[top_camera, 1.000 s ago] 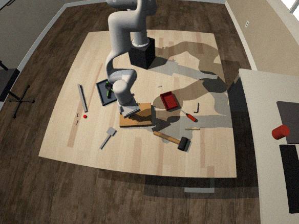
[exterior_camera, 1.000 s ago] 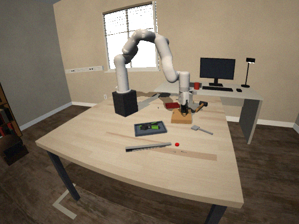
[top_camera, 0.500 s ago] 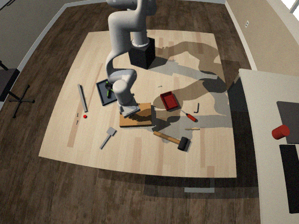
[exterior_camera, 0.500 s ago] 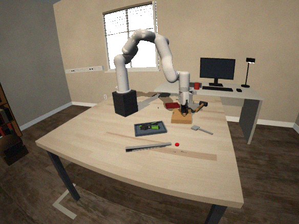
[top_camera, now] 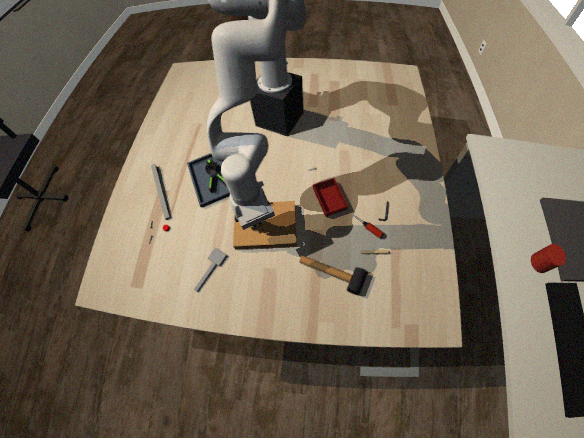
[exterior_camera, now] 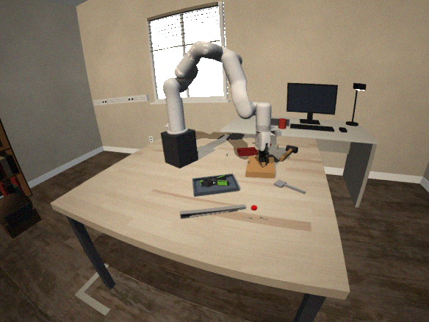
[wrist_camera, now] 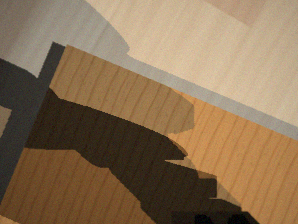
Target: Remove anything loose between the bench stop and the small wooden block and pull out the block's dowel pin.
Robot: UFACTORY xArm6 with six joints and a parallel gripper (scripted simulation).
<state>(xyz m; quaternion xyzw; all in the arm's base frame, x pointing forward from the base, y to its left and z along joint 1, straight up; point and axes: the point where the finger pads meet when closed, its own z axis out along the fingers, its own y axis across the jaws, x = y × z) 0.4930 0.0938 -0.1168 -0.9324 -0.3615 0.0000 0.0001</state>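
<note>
Now: hand 50 mm above the tan bench board, 20 mm to the right of it and 20 mm past it. From my hand the other things lie so: small wooden block (30 mm below); red bin (200 mm to the left, 180 mm behind, 70 mm below); dowel pin (20 mm below).
</note>
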